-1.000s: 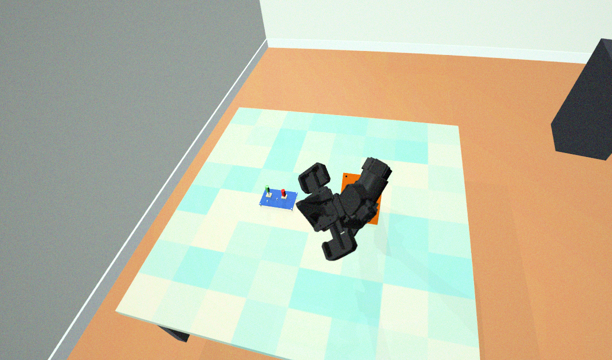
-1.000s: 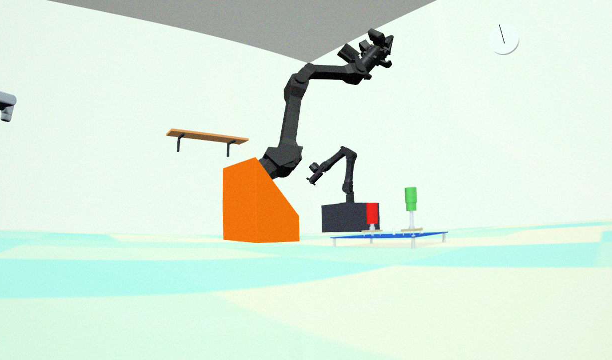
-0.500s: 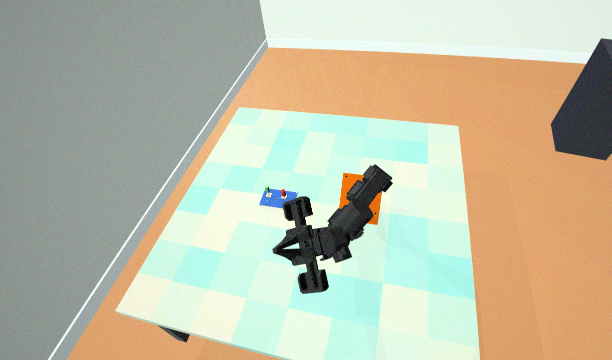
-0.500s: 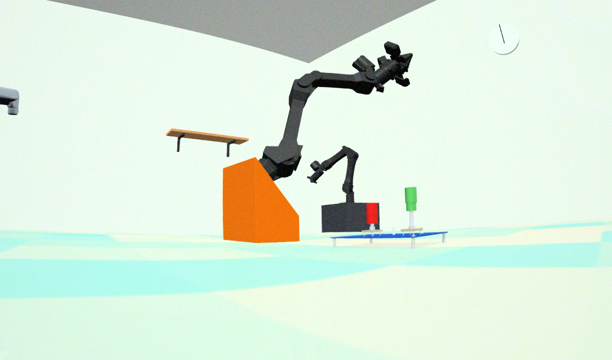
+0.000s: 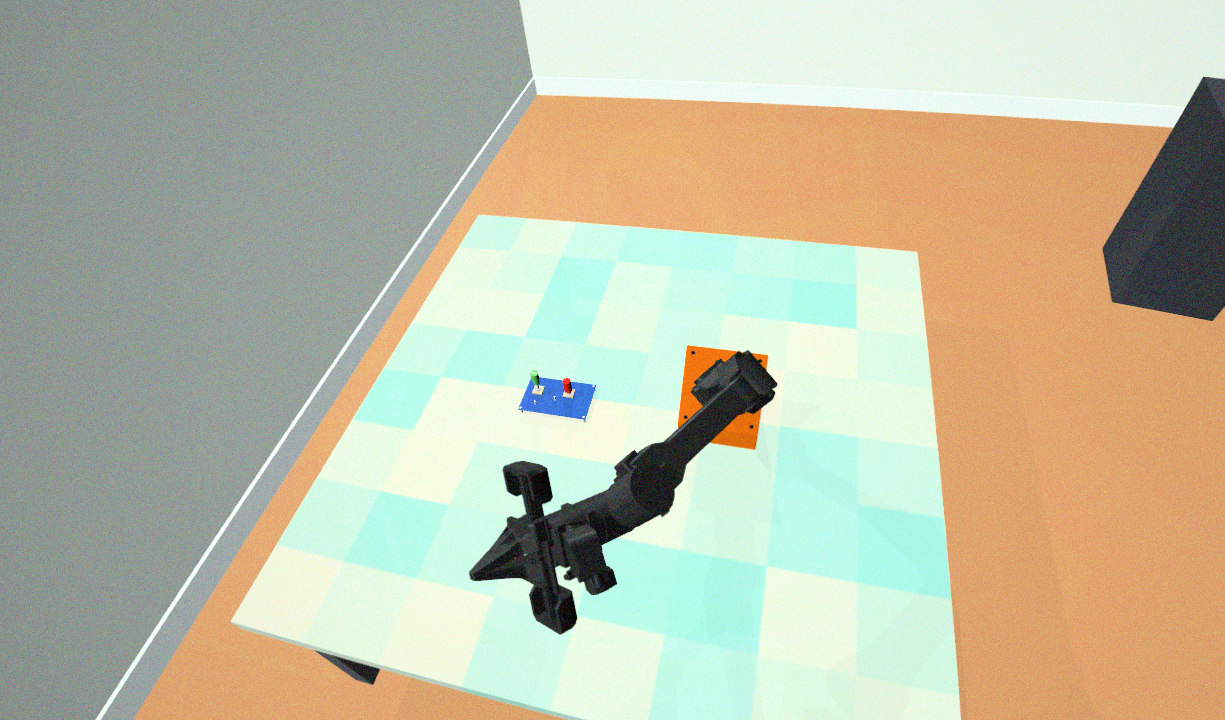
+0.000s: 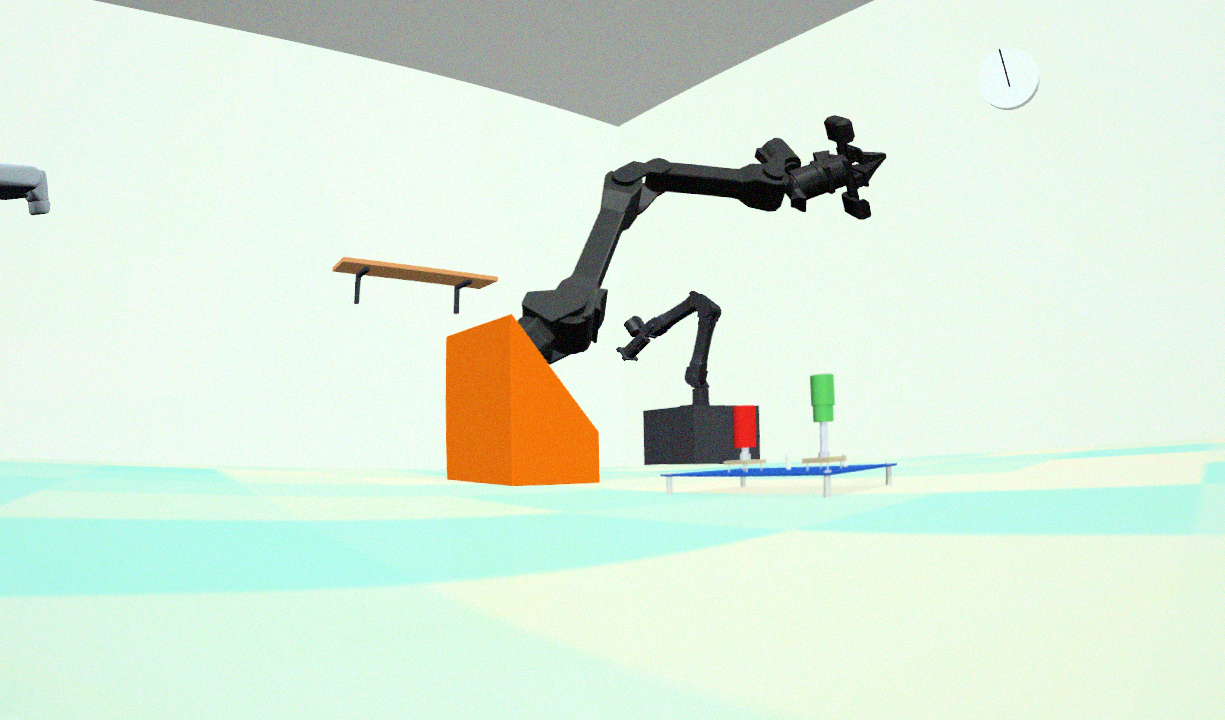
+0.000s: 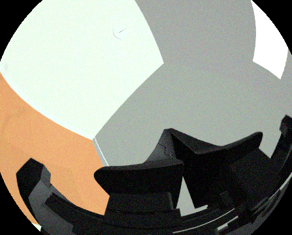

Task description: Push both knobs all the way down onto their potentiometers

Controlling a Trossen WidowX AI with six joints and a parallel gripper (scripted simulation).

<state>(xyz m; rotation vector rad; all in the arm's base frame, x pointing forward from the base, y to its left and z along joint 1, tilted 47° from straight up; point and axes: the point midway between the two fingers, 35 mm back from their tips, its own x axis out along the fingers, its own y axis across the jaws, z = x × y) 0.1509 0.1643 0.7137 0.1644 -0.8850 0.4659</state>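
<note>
Now: the red knob 230 mm ahead of my gripper tip, 600 mm to the right of it and 490 mm below it. Also, from my gripper tip: green knob (310 mm ahead, 590 mm to the right, 460 mm below).
</note>
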